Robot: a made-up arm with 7 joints.
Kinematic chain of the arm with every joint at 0, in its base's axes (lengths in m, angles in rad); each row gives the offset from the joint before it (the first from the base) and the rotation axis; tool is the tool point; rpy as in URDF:
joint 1: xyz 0 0 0.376 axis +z
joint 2: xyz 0 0 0 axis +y
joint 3: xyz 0 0 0.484 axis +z
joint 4: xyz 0.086 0 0 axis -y
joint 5: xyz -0.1 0 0.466 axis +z
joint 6: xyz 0 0 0 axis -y
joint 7: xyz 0.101 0 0 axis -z
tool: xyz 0 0 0 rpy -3.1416 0 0
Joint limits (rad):
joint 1: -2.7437..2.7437
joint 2: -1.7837..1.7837
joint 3: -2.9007..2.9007
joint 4: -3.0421..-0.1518
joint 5: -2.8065..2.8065
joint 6: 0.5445..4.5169
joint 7: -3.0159..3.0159
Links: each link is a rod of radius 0.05 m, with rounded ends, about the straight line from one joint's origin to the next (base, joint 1, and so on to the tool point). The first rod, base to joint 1, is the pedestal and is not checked.
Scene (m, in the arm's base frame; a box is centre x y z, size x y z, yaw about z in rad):
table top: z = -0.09
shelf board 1: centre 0.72 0.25 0 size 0.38 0.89 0.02 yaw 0.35
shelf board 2: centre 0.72 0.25 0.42 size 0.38 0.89 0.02 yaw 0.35
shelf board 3: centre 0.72 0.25 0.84 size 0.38 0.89 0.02 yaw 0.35
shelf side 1: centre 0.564 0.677 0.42 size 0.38 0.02 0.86 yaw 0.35
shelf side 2: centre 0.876 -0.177 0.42 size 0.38 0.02 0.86 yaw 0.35
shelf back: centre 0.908 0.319 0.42 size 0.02 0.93 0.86 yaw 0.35
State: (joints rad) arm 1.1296 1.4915 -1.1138 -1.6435 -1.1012 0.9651 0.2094
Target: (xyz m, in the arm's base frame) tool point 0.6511 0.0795 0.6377
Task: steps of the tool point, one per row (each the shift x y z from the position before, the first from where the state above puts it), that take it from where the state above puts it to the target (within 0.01 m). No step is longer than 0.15 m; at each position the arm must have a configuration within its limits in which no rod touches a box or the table.
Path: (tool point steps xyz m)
1: -0.0624 -0.1265 0.0237
2: -0.0871 -0.1029 0.0393
3: -0.1058 -0.0735 0.0484
4: -0.1181 -0.0414 0.0507
5: -0.1237 -0.0087 0.0471
6: 0.0884 0.0322 0.0532
7: 0.0680 0.0483 0.0838
8: 0.0382 0.0548 0.1097
9: 0.0972 0.0309 0.0032
10: 0.0890 0.0371 -0.0032

